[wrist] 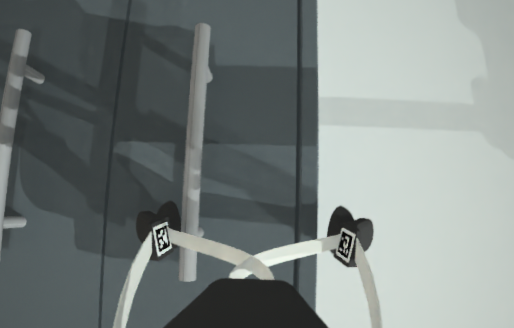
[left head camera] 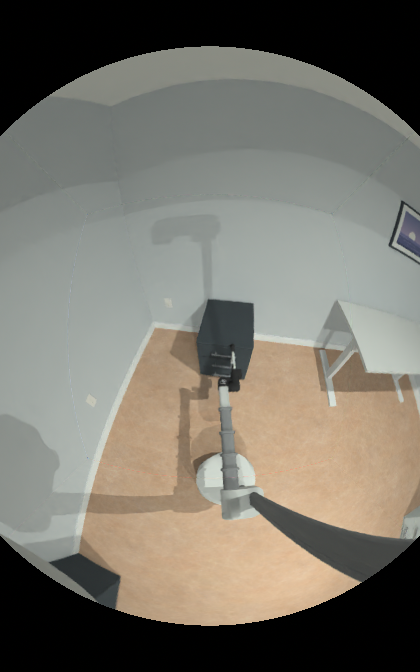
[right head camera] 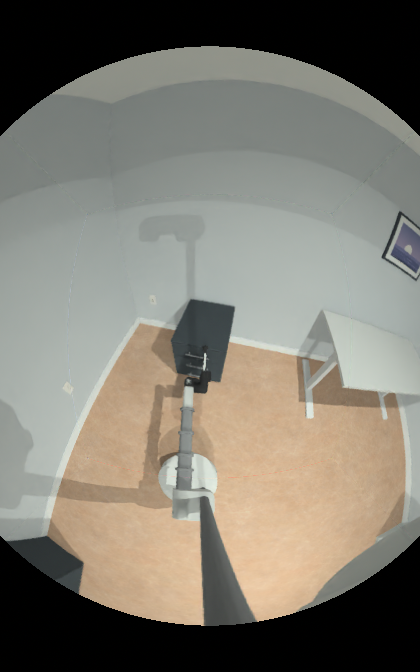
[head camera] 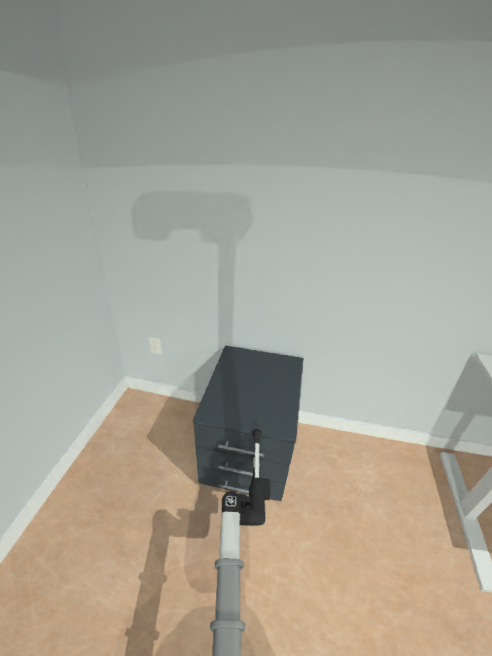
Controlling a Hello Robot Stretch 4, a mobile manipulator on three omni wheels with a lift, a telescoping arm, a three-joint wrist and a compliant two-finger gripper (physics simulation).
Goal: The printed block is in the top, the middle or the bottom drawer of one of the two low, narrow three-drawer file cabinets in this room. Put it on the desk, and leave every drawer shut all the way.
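A dark file cabinet (head camera: pixel 259 389) (left head camera: pixel 230 322) (right head camera: pixel 207 325) stands against the wall, and its three drawers look shut. My gripper (head camera: pixel 257 435) (left head camera: pixel 232 346) (right head camera: pixel 205 348) (wrist: pixel 255 223) is open and empty at the cabinet's upper front. In the wrist view, the top drawer's handle (wrist: pixel 196 135) passes between the fingers in the picture, close beside the left finger; whether they touch is unclear. The middle drawer's handle (wrist: pixel 11 115) is farther left. A second dark cabinet (left head camera: pixel 87 575) (right head camera: pixel 45 557) shows partly at lower left; its drawer fronts are hidden. The white desk (head camera: pixel 486 364) (left head camera: pixel 385 340) (right head camera: pixel 370 352) is at right. The printed block is not visible.
The side wall (head camera: pixel 47 317) is left of the near cabinet. The desk's leg (head camera: pixel 468 521) (left head camera: pixel 327 377) (right head camera: pixel 308 390) stands on the floor to the right. A grey object (right head camera: pixel 370 565) is partly visible at lower right.
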